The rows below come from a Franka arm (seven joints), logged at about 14 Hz.
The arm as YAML. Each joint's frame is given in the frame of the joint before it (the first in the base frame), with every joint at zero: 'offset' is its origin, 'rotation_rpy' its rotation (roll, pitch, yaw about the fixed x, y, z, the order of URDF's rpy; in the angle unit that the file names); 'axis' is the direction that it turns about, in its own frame. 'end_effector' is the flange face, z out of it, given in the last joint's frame.
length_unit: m
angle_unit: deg
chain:
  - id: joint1
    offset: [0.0, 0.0, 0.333]
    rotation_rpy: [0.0, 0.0, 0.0]
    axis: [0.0, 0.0, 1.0]
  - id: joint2
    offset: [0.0, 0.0, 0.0]
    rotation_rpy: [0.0, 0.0, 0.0]
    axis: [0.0, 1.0, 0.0]
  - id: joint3
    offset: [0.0, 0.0, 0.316]
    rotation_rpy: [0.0, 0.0, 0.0]
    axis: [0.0, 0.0, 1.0]
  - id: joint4
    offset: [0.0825, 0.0, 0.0]
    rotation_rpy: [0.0, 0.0, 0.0]
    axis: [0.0, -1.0, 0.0]
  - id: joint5
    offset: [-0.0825, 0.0, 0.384]
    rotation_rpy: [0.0, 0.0, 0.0]
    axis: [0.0, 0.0, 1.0]
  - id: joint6
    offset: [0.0, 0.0, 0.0]
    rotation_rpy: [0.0, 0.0, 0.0]
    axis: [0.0, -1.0, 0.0]
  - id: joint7
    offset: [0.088, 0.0, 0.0]
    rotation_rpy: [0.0, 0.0, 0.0]
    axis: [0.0, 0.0, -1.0]
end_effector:
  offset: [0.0, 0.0, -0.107]
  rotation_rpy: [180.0, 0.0, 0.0]
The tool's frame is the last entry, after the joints.
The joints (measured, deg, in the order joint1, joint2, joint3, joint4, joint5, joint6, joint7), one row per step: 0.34 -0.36 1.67 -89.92 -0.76 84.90 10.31; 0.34 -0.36 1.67 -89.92 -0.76 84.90 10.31; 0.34 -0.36 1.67 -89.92 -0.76 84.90 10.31; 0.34 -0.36 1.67 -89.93 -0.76 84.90 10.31; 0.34 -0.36 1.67 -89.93 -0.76 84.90 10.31; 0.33 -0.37 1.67 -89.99 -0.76 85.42 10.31; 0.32 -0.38 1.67 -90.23 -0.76 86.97 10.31; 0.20 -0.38 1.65 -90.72 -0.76 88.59 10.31; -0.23 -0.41 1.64 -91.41 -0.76 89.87 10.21; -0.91 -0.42 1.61 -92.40 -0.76 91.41 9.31; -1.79 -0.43 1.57 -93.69 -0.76 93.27 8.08; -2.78 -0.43 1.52 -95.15 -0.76 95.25 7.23; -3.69 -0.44 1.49 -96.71 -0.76 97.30 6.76; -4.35 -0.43 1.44 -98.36 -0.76 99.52 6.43; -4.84 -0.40 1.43 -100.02 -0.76 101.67 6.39; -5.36 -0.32 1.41 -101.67 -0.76 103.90 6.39; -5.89 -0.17 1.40 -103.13 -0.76 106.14 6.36; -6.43 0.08 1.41 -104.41 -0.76 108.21 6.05; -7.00 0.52 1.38 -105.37 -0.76 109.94 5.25; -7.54 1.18 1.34 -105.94 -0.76 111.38 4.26
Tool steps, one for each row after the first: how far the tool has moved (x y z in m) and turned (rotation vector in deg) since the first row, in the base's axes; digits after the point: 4 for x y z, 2 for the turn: 0.0000 0.0000 0.0000 0.00 0.00 0.00; 0.0000 0.0000 0.0000 0.00 0.00 0.00; 0.0000 0.0000 -0.0001 0.00 0.01 0.00; 0.0000 0.0000 -0.0001 0.00 0.01 0.00; 0.0009 -0.0001 0.0003 0.02 -0.46 0.00; 0.0038 0.0000 0.0006 0.06 -1.78 0.01; 0.0067 -0.0012 -0.0010 0.10 -2.91 -0.11; 0.0088 -0.0054 -0.0045 0.11 -3.53 -0.43; 0.0111 -0.0121 -0.0103 0.14 -4.07 -0.22; 0.0136 -0.0210 -0.0180 0.16 -4.64 0.11; 0.0158 -0.0311 -0.0271 0.15 -5.14 -0.05; 0.0176 -0.0403 -0.0369 0.11 -5.64 -0.49; 0.0194 -0.0473 -0.0473 0.07 -6.19 -0.84; 0.0208 -0.0523 -0.0582 0.03 -6.65 -1.27; 0.0221 -0.0576 -0.0694 -0.02 -7.15 -1.78; 0.0237 -0.0631 -0.0796 -0.08 -7.78 -2.26; 0.0253 -0.0685 -0.0896 -0.13 -8.32 -2.45; 0.0272 -0.0746 -0.0992 -0.18 -8.63 -2.22; 0.0299 -0.0808 -0.1083 -0.21 -8.83 -1.80
